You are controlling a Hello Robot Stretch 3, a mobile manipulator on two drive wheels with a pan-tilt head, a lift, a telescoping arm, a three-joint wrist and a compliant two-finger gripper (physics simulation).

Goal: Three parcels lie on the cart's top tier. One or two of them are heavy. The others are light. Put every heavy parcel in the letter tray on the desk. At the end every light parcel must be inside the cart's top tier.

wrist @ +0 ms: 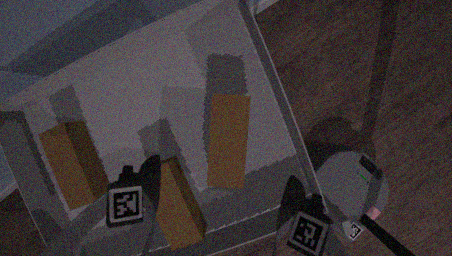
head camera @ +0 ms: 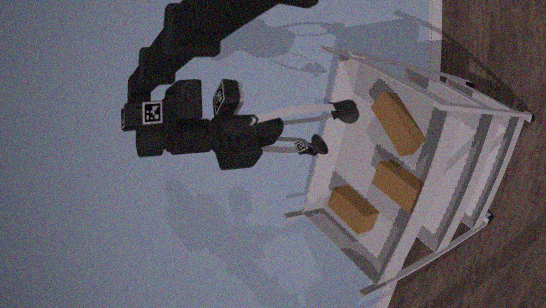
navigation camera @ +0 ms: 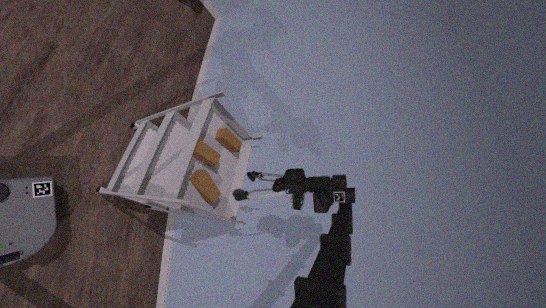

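Note:
My own gripper is there to be seen, and the wrist view and the navigation camera view show it too. I can also see a white cart.

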